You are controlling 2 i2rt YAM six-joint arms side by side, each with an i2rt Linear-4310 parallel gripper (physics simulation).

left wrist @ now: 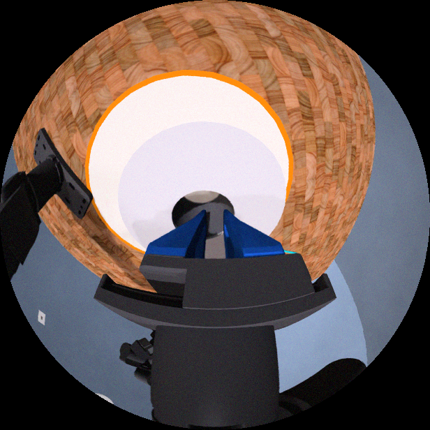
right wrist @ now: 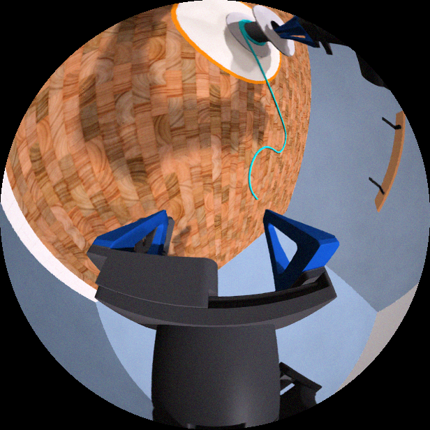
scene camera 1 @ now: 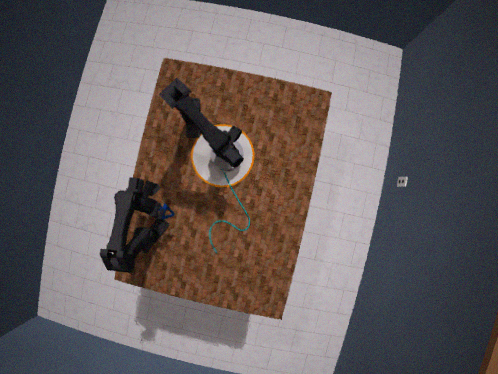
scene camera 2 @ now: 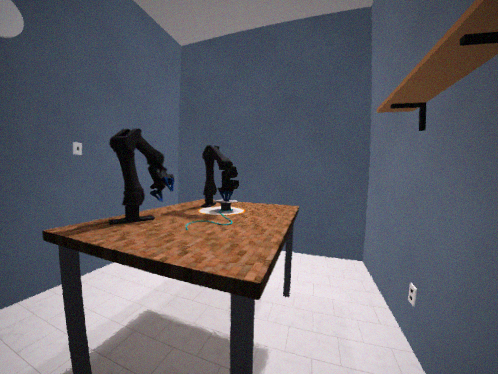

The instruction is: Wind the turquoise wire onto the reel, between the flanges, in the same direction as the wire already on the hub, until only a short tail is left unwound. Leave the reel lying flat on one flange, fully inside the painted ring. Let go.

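Places are measured from the left arm's base along level axes (x ahead, y left, z up), in millimetres.
Pixels of known places: right gripper, fingertip midpoint: (scene camera 1: 168,211) (scene camera 2: 167,196); left arm's base, origin of the base link: (scene camera 2: 209,205); right arm's base, origin of the base link: (scene camera 1: 152,234) (scene camera 2: 132,220).
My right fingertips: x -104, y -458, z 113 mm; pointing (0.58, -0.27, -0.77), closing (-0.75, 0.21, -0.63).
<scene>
Ahead of a thing's pixels: the offset from my right fingertips to its middle. "spot": to the spot under its first point. Level surfaces: height alone.
The grey reel @[262 mm left, 275 mm ahead, 80 mm down] (scene camera 2: 226,206) (left wrist: 200,150) (right wrist: 256,33) stands flat on one flange on the white disc inside the orange ring @[spot: 264 mm left, 98 mm ahead, 113 mm down] (scene camera 1: 192,156) (left wrist: 190,73). Some turquoise wire @[spot: 60 mm right, 219 mm ahead, 108 mm down] (scene camera 1: 218,221) (scene camera 2: 210,221) (right wrist: 250,175) is round the dark hub; the rest runs out under the upper flange and lies on the table in an S-curve. My left gripper (scene camera 2: 226,200) (left wrist: 214,215) points down at the reel's centre hole, its fingers close together, with hole wall showing around them. How deep the tips reach is unclear. My right gripper (scene camera 1: 169,212) (scene camera 2: 167,195) (right wrist: 215,214) is open and empty, raised away from reel and wire.
The wooden table @[113 mm down] (scene camera 1: 280,150) (scene camera 2: 165,250) carries both arms along one edge. The left arm reaches over the ring and hides much of the reel in scene camera 1. A wall shelf (scene camera 2: 440,60) is mounted high at the right of scene camera 2.
</scene>
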